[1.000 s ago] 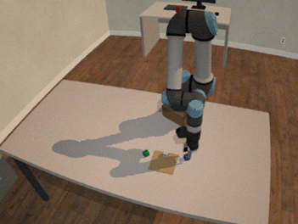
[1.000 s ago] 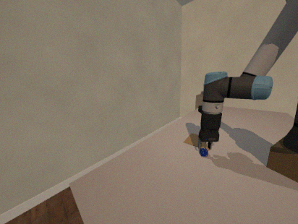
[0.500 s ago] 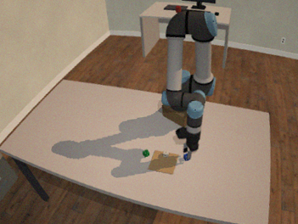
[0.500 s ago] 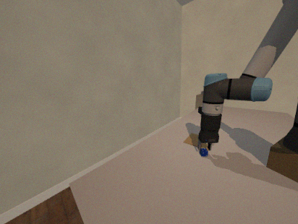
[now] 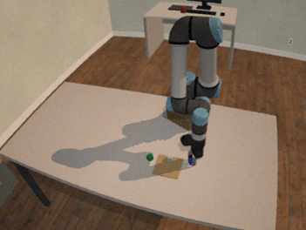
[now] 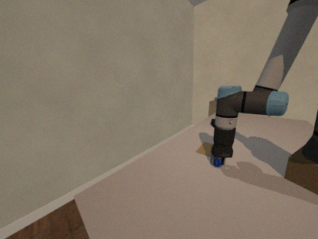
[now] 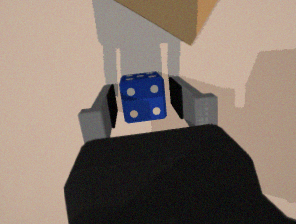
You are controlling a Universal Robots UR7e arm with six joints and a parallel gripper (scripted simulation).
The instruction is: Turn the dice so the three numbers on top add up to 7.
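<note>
Now: the blue die 1 cm below my hand. Round my hand: white die 12 cm to the right, 1 cm below; then green die 1 cm ahead, 23 cm to the right, 1 cm below; then tan mat 5 cm ahead, 12 cm to the right, 2 cm below.
</note>
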